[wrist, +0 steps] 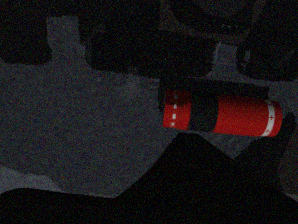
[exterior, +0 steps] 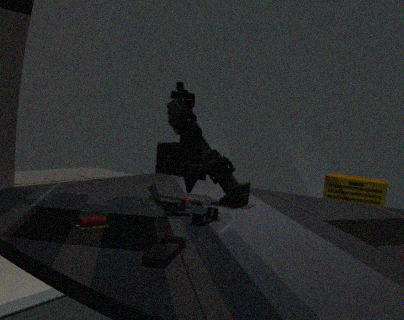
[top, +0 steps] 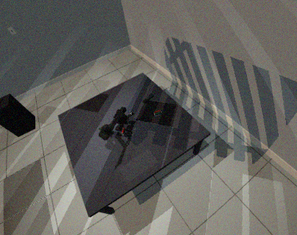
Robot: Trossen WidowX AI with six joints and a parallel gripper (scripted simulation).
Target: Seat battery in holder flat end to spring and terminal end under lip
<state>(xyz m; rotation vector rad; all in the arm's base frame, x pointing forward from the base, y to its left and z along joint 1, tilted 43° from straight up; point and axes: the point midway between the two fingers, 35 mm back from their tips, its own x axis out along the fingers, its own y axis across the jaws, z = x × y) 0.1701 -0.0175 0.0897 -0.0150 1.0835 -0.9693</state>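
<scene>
Right now the battery is 40 mm below my gripper tip, 20 mm to the right of it and 20 mm behind it. Round my gripper tip: dark block 430 mm ahead, 250 mm to the left, 30 mm below.
</scene>
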